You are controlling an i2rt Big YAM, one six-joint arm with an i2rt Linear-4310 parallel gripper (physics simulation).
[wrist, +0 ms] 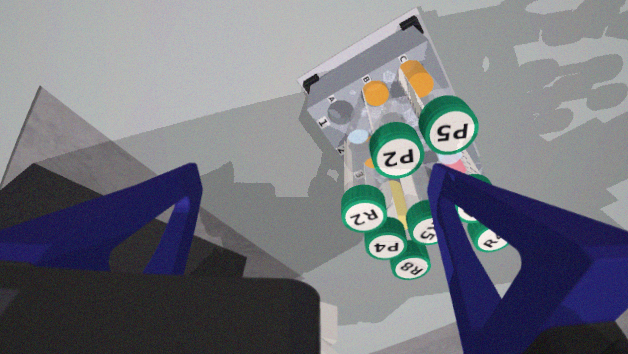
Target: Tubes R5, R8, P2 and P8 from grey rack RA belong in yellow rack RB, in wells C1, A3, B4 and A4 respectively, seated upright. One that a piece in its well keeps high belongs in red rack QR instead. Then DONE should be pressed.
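Places are measured from the arm's base along level axes (x ahead, y left, z up), in millimetres.
Where they show: gripper, fingertip midpoint: (314,176).
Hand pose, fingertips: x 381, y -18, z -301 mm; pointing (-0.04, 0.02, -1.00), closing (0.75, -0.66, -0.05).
After its pixels a point has its place.
The grey rack RA (361,49) {x 412, y -26, z -441 mm} stands right of centre and holds several green-capped tubes. P2 (396,151) {x 410, y -38, z -316 mm} is near its middle. R5 (421,222) {x 397, y -83, z -316 mm} is lower, partly covered by the right finger. R8 (410,261) {x 376, y -107, z -316 mm} is lowest in the group. The label of P8 cannot be read; a partly hidden cap (469,213) shows through the right finger's opening. My gripper (314,176) {x 381, y -18, z -301 mm} is open and empty, with its right fingertip overlapping the rack and its left fingertip left of it. Racks RB and QR and DONE do not show.
P5 (448,125) {x 434, y -42, z -316 mm} is right of P2. R2 (364,208) {x 380, y -57, z -316 mm} and P4 (386,239) {x 376, y -82, z -316 mm} are left of R5, and another tube (490,239) {x 420, y -119, z -316 mm} shows behind the right finger. Well A1 (340,112) {x 371, y -51, z -428 mm} looks empty. A dark block (60,200) {x 94, y 66, z -417 mm} lies behind the left finger.
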